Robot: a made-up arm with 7 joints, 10 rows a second.
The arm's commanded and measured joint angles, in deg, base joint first. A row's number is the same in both.
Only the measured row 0 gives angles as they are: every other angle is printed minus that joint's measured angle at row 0.
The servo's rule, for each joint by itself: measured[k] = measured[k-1] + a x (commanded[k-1-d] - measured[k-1]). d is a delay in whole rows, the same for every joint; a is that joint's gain. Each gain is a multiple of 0.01, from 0.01 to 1. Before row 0 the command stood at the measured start. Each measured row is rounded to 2 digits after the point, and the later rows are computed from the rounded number. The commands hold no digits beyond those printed.
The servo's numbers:
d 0
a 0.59 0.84 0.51 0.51 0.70 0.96 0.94
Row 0, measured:
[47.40, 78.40, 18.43, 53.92, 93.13, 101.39, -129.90]
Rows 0 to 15, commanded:
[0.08, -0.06, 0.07, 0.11, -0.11, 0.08, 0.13]
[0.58, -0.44, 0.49, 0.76, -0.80, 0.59, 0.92]
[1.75, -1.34, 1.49, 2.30, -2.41, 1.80, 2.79]
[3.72, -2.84, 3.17, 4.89, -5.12, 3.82, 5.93]
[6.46, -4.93, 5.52, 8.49, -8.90, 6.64, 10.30]
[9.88, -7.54, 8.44, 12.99, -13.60, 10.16, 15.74]
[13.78, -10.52, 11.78, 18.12, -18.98, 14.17, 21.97]
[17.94, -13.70, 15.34, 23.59, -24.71, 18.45, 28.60]
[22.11, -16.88, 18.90, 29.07, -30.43, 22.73, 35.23]
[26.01, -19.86, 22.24, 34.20, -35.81, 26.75, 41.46]
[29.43, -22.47, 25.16, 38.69, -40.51, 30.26, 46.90]
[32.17, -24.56, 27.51, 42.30, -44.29, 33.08, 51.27]
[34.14, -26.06, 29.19, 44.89, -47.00, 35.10, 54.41]
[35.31, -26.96, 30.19, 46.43, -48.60, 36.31, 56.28]
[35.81, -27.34, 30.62, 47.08, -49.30, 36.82, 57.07]
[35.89, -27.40, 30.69, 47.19, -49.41, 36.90, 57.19]
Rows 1 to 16, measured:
[0.05, -0.05, 0.04, 0.06, -0.08, 0.08, 0.12]
[0.36, -0.38, 0.27, 0.42, -0.58, 0.57, 0.87]
[1.18, -1.19, 0.89, 1.38, -1.86, 1.75, 2.67]
[2.68, -2.58, 2.05, 3.17, -4.14, 3.74, 5.73]
[4.91, -4.55, 3.82, 5.88, -7.47, 6.52, 10.03]
[7.84, -7.06, 6.18, 9.51, -11.76, 10.01, 15.40]
[11.34, -9.97, 9.04, 13.90, -16.81, 14.00, 21.58]
[15.23, -13.10, 12.25, 18.84, -22.34, 18.27, 28.18]
[19.29, -16.28, 15.64, 24.06, -28.00, 22.55, 34.81]
[23.25, -19.29, 19.01, 29.23, -33.47, 26.58, 41.06]
[26.90, -21.96, 22.15, 34.05, -38.40, 30.11, 46.55]
[30.01, -24.14, 24.88, 38.26, -42.52, 32.96, 50.99]
[32.45, -25.75, 27.08, 41.64, -45.66, 35.01, 54.20]
[34.14, -26.77, 28.67, 44.08, -47.72, 36.26, 56.16]
[35.13, -27.25, 29.66, 45.61, -48.83, 36.80, 57.02]
[35.58, -27.38, 30.19, 46.42, -49.24, 36.90, 57.18]

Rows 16 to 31, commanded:
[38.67, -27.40, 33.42, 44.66, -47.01, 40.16, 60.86]
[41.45, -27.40, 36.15, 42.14, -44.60, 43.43, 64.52]
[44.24, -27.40, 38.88, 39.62, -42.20, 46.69, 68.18]
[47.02, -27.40, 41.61, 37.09, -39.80, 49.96, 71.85]
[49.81, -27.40, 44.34, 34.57, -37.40, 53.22, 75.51]
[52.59, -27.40, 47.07, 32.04, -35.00, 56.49, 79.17]
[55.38, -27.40, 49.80, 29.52, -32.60, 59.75, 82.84]
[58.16, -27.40, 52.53, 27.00, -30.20, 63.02, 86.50]
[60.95, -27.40, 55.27, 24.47, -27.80, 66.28, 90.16]
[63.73, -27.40, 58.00, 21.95, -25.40, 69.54, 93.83]
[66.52, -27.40, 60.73, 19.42, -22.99, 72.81, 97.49]
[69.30, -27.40, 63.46, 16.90, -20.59, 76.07, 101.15]
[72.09, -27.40, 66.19, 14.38, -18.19, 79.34, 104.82]
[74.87, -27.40, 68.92, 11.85, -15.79, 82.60, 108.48]
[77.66, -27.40, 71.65, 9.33, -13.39, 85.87, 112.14]
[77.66, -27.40, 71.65, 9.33, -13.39, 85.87, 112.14]
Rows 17 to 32, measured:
[37.40, -27.40, 31.84, 45.52, -47.68, 40.03, 60.64]
[39.79, -27.40, 34.04, 43.80, -45.52, 43.29, 64.29]
[42.42, -27.40, 36.51, 41.67, -43.20, 46.55, 67.95]
[45.13, -27.40, 39.11, 39.33, -40.82, 49.82, 71.62]
[47.89, -27.40, 41.78, 36.90, -38.43, 53.08, 75.28]
[50.66, -27.40, 44.48, 34.42, -36.03, 56.35, 78.94]
[53.44, -27.40, 47.19, 31.92, -33.63, 59.61, 82.61]
[56.22, -27.40, 49.91, 29.41, -31.23, 62.88, 86.27]
[59.01, -27.40, 52.64, 26.89, -28.83, 66.14, 89.93]
[61.79, -27.40, 55.37, 24.37, -26.43, 69.40, 93.60]
[64.58, -27.40, 58.10, 21.85, -24.02, 72.67, 97.26]
[67.36, -27.40, 60.83, 19.33, -21.62, 75.93, 100.92]
[70.15, -27.40, 63.56, 16.81, -19.22, 79.20, 104.59]
[72.93, -27.40, 66.29, 14.28, -16.82, 82.46, 108.25]
[75.72, -27.40, 69.02, 11.76, -14.42, 85.73, 111.91]
[76.86, -27.40, 70.36, 10.52, -13.70, 85.86, 112.13]

